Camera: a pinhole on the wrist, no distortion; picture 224 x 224 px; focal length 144.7 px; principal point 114.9 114.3 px. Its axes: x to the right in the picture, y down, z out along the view. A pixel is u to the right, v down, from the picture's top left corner.
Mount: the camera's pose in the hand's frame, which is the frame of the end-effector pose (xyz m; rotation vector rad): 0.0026 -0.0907 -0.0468 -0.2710 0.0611 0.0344
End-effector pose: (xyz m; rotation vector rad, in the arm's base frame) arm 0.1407 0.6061 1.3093 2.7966 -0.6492 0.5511
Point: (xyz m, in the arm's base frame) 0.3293 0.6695 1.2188
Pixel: 193 9
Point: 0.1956 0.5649 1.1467
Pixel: 103 126
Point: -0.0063 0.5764 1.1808
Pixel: outside the picture
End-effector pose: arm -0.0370 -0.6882 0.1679 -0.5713 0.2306 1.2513
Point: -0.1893 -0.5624 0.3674
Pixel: 92 163
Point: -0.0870 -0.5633 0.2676
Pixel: 133 160
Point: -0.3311 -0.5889 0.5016
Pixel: 58 168
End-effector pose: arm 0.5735 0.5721 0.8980 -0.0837 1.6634 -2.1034
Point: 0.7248 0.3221 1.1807
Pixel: 60 39
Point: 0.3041 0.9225 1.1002
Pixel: behind the camera
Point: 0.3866 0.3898 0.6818
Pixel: outside the picture
